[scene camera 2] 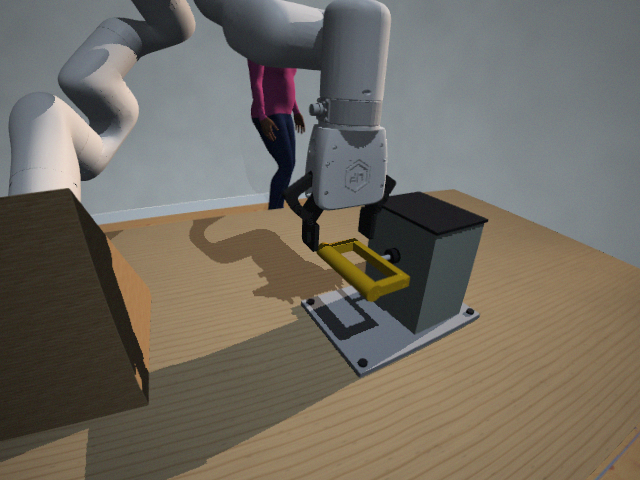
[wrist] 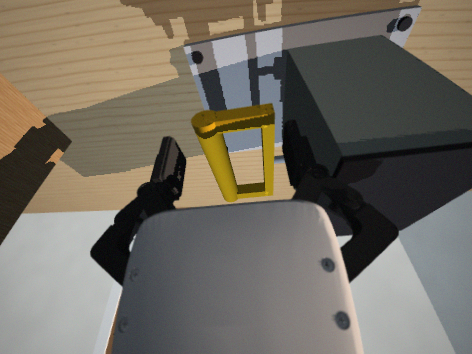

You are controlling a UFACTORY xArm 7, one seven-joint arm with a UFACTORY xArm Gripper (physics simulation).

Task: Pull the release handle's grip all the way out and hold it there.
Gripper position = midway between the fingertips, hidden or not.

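Note:
The gripper [scene camera 2: 339, 241], [wrist: 230, 141] is in view. A grey base plate [scene camera 2: 368, 337], [wrist: 246, 69] is visible as well.

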